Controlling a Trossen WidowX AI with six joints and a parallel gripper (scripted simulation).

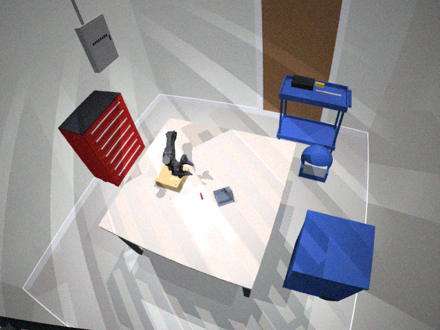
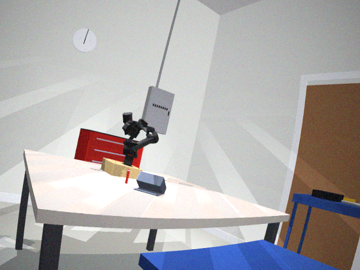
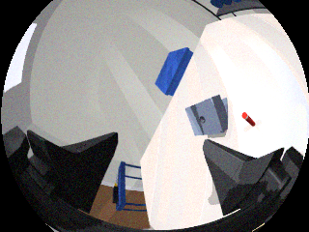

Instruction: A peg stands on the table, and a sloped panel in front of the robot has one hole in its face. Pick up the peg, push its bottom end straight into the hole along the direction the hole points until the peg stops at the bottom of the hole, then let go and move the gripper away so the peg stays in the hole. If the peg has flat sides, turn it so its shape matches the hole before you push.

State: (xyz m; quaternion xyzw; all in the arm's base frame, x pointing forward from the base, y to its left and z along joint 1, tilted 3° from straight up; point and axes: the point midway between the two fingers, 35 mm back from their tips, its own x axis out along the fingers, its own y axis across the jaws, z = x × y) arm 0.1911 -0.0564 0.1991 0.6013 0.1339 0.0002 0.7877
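Now: the red peg 210 mm below my gripper tip, 60 mm to the right of it and 50 mm ahead of it. Also, from my gripper tip: grey-blue sloped panel 220 mm below, 200 mm ahead, 10 mm to the left.
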